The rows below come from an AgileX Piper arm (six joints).
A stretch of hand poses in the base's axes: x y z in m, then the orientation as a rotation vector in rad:
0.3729, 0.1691, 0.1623, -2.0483, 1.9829, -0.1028
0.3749, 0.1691, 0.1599, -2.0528, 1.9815, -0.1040
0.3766, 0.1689, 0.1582, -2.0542, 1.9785, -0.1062
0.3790, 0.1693, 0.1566, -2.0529, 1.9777, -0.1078
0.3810, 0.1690, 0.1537, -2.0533, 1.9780, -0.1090
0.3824, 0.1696, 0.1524, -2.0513, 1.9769, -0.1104
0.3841, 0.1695, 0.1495, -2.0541, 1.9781, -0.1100
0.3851, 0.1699, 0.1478, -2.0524, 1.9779, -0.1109
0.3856, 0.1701, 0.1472, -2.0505, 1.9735, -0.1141
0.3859, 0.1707, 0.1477, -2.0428, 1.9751, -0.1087
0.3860, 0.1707, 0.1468, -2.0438, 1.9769, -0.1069
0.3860, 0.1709, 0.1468, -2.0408, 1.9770, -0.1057
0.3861, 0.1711, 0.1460, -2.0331, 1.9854, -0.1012
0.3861, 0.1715, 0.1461, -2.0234, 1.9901, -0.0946
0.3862, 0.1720, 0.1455, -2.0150, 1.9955, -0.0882
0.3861, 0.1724, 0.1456, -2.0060, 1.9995, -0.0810
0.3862, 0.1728, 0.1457, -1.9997, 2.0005, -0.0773
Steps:
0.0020, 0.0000, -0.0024, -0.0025, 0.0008, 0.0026
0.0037, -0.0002, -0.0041, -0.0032, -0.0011, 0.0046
0.0061, 0.0002, -0.0057, -0.0029, -0.0029, 0.0043
0.0081, -0.0001, -0.0086, -0.0039, -0.0032, 0.0042
0.0095, 0.0005, -0.0099, -0.0030, -0.0054, 0.0037
0.0112, 0.0004, -0.0128, -0.0048, -0.0032, 0.0044
0.0122, 0.0008, -0.0145, -0.0043, -0.0045, 0.0036
0.0127, 0.0010, -0.0151, -0.0029, -0.0093, 0.0047
0.0130, 0.0016, -0.0146, 0.0034, -0.0096, 0.0009
0.0131, 0.0016, -0.0155, 0.0030, -0.0073, 0.0006
0.0131, 0.0018, -0.0155, 0.0053, -0.0081, -0.0007
0.0132, 0.0020, -0.0163, 0.0083, -0.0051, -0.0080
0.0132, 0.0024, -0.0162, 0.0150, -0.0040, -0.0142
0.0133, 0.0029, -0.0168, 0.0206, -0.0020, -0.0202
0.0132, 0.0033, -0.0167, 0.0275, -0.0006, -0.0257
0.0133, 0.0037, -0.0166, 0.0325, -0.0012, -0.0288

